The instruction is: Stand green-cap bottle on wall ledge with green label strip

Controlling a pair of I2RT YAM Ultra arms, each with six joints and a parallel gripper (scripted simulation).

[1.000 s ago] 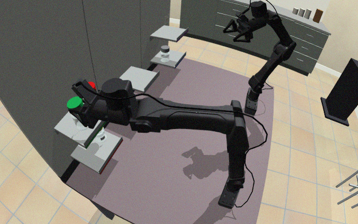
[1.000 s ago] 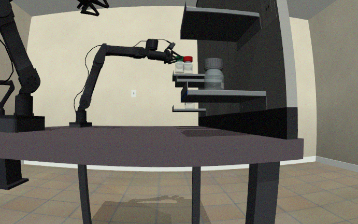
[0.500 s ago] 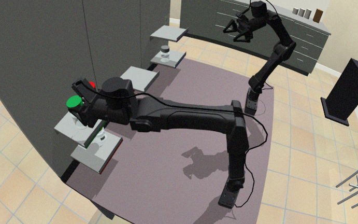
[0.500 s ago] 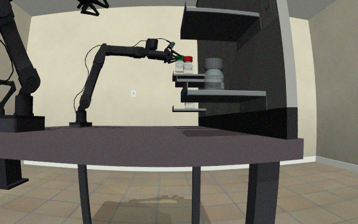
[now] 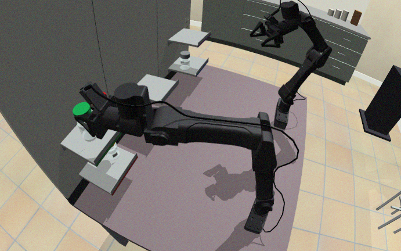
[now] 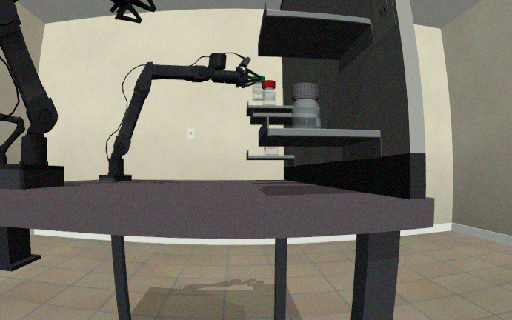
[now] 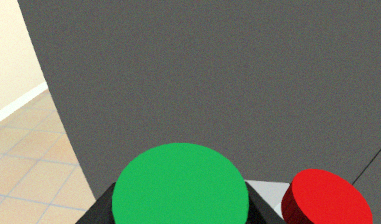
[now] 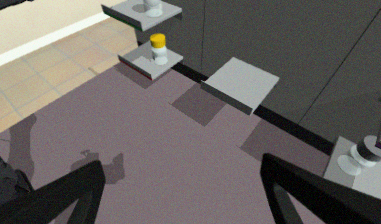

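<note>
Right now my left hand is 10 cm to the left of the red-capped bottle, 9 cm above it and 3 cm short of it. Round my left hand: grey-capped bottle (78 cm to the right, 29 cm below, 3 cm ahead); green-capped bottle (5 cm below).
</note>
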